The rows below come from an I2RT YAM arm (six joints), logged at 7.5 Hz.
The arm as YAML. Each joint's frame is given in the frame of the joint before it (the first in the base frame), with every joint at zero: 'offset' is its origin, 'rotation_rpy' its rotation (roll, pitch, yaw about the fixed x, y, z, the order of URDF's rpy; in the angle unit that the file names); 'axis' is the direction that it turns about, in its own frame. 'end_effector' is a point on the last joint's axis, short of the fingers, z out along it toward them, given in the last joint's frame.
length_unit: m
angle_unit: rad
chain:
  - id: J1
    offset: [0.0, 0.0, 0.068]
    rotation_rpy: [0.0, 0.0, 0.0]
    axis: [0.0, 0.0, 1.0]
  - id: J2
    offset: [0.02, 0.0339, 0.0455]
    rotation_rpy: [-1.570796, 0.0, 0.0]
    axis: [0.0, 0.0, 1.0]
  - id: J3
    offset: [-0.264, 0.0, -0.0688]
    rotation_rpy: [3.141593, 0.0, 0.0]
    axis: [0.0, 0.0, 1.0]
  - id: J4
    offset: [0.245, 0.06, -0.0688]
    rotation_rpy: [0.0, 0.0, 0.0]
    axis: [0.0, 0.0, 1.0]
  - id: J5
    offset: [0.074, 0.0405, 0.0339]
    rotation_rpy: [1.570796, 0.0, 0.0]
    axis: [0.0, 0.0, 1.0]
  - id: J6
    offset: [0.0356, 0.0, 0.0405]
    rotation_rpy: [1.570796, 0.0, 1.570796]
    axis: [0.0, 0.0, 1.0]
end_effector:
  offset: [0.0, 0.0, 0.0]
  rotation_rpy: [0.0, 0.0, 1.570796]
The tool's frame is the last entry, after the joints.
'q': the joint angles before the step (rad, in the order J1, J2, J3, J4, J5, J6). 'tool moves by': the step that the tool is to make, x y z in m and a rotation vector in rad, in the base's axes. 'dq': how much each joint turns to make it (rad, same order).
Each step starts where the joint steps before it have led.
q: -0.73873, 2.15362, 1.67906, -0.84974, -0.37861, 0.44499
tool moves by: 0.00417, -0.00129, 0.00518, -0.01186, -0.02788, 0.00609
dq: 0.00344, 0.00039, 0.01795, 0.01106, -0.01030, 0.00000
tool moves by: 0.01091, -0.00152, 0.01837, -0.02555, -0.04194, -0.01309
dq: 0.01373, 0.00074, 0.06748, -0.00685, -0.00039, 0.03052
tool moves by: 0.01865, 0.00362, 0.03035, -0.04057, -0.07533, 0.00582
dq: 0.03205, 0.00078, 0.10647, -0.00918, -0.00686, 0.03358
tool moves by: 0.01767, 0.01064, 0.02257, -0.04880, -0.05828, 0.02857
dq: 0.04196, -0.00002, 0.07435, 0.00613, 0.00801, 0.01182
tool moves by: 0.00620, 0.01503, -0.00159, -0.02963, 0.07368, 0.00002
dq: 0.03929, 0.00076, 0.00650, -0.04693, 0.07782, 0.00304
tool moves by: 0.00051, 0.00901, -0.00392, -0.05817, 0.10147, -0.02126
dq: 0.02518, 0.00115, -0.00041, -0.05072, 0.11482, -0.00342
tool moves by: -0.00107, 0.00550, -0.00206, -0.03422, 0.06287, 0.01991
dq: 0.01296, 0.00000, -0.00037, -0.03893, 0.05532, -0.03130
